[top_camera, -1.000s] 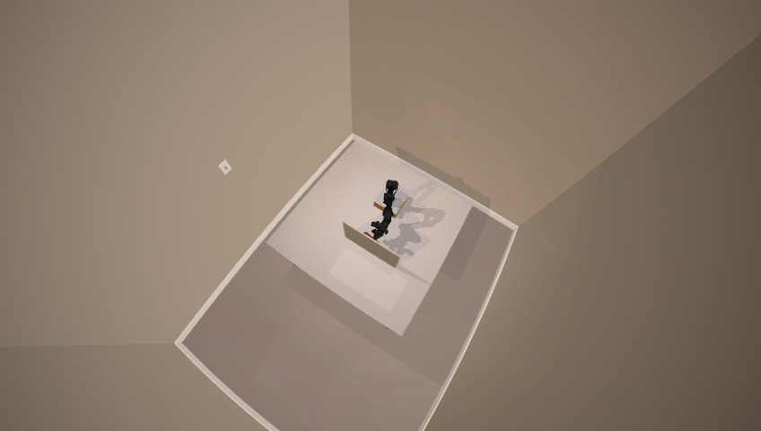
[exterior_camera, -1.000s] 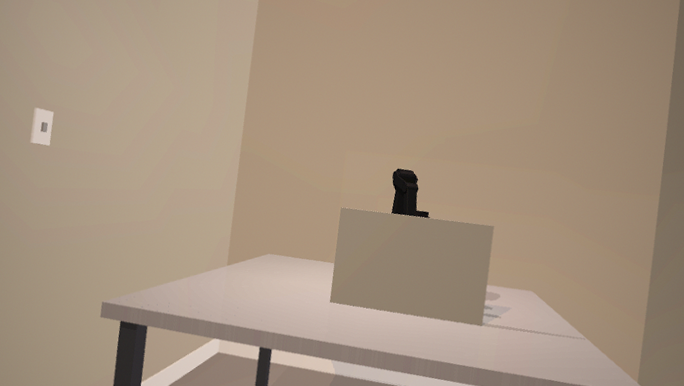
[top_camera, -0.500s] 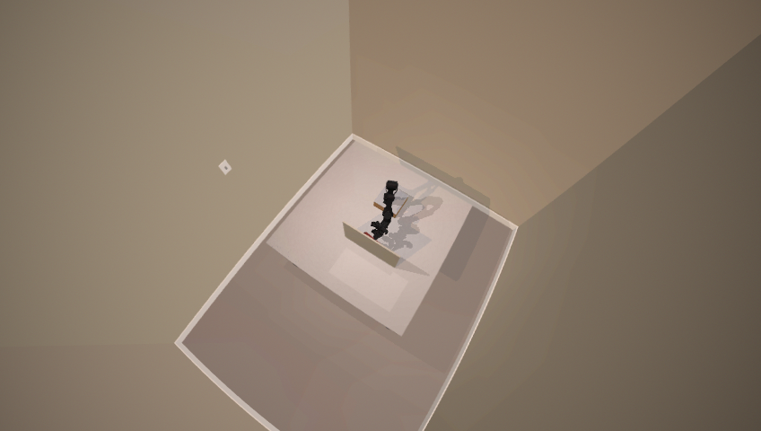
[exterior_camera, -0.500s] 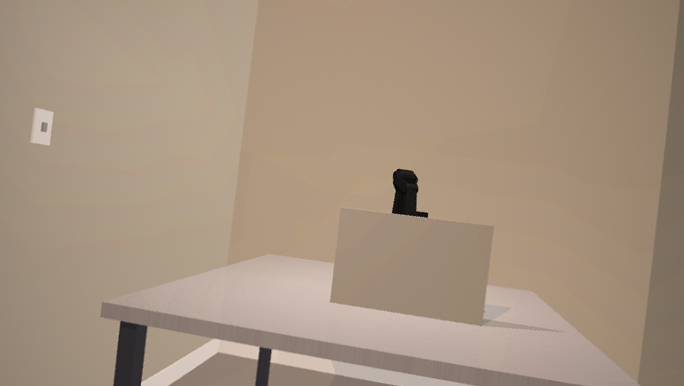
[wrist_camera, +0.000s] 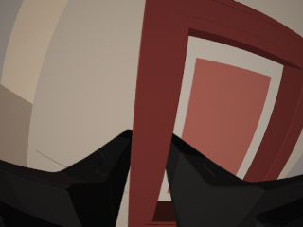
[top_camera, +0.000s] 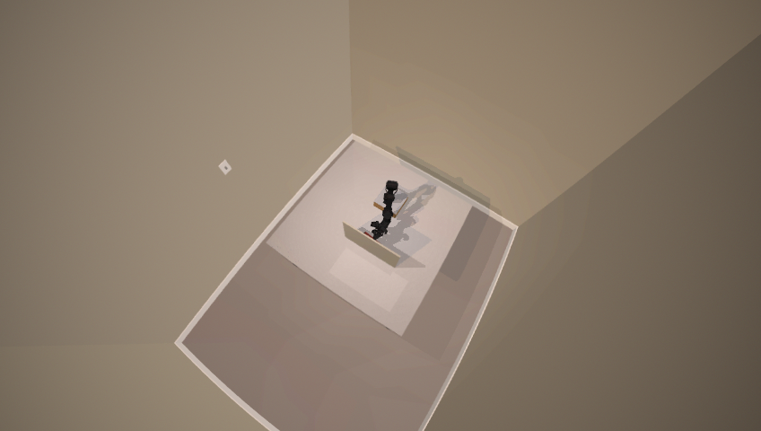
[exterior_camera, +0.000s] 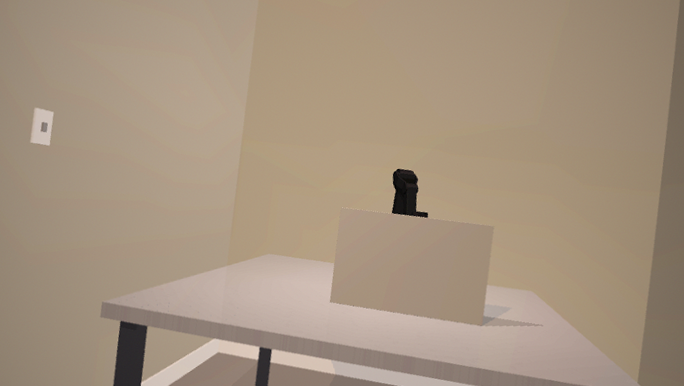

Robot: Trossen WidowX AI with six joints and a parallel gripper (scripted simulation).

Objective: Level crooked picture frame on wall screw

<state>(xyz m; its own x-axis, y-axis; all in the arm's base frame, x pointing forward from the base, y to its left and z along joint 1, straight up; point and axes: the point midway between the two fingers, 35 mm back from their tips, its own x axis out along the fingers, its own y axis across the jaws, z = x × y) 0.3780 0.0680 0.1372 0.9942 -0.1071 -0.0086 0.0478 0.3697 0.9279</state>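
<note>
The picture frame is 5 cm below my gripper tip and 2 cm to the right of it. From my gripper tip the other things lie so: wall panel: 6 cm below, 2 cm ahead, 1 cm to the right.
</note>
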